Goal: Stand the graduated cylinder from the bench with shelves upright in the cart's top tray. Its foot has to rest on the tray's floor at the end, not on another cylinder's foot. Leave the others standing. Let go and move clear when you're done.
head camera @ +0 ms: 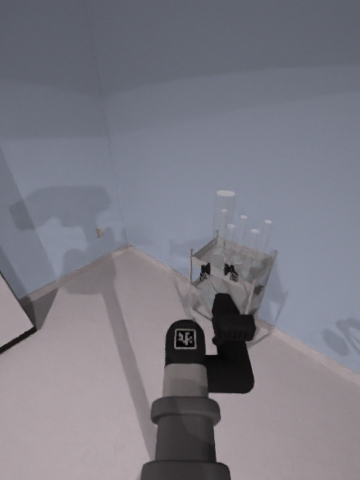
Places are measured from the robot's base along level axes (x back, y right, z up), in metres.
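Where they show: hand at its tool point: point(216, 266).
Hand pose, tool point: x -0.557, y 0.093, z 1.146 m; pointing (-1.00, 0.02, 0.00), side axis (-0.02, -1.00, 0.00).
Things, the pixels of their top centre, and the offset from my tool point. "*": a spot on its surface instead.
- large clear graduated cylinder at a spot on its surface: point(225, 194) * dx +0.020, dy -0.002, dz +0.223 m
- small wall outlet at its top centre: point(98, 228) dx -1.528, dy -1.060, dz -0.716 m
The large clear graduated cylinder point(225, 194) is upright, with its pale foot point(212, 296) showing below the fingers. My gripper point(218, 271) is shut on it, one dark fingertip on each side. The cart point(191, 275) stands against the wall behind the gripper. Several slimmer clear cylinders, one at the right point(268, 222) and one nearer the middle point(243, 218), stand upright in its top tray. The held cylinder overlaps the tray's left part in this view. Its height over the tray floor and any contact with the other feet cannot be told. The bench with shelves does not show.
The wrist and arm point(185, 385) reach forward from the bottom of the view. A white surface with a dark edge point(20, 340) is at the left. The room corner is left of the cart, and a small wall outlet point(100, 232) is on the left wall.
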